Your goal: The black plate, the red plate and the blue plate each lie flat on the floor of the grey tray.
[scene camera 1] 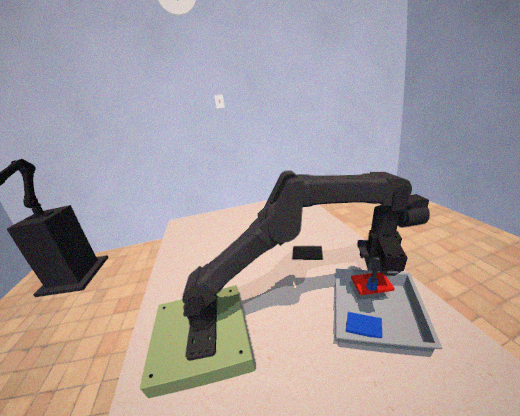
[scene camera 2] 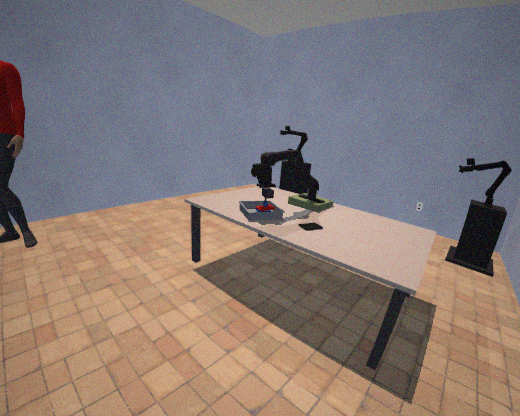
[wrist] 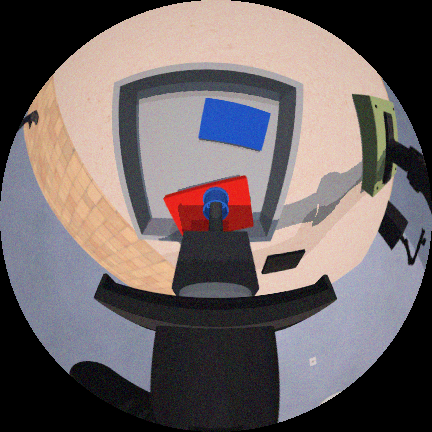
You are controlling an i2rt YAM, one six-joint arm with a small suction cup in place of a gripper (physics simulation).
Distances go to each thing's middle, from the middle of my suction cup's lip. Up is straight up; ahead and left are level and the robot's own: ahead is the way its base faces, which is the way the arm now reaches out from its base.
Labels:
Right now the grey tray (scene camera 1: 407,329) is 40 mm to the right of my suction cup and 50 mm below it. The rest, counted from my suction cup: blue plate (scene camera 1: 364,325) 60 mm behind, 70 mm to the right, 60 mm below; then red plate (wrist: 185,206) 10 mm ahead, 20 mm to the left, 10 mm below.

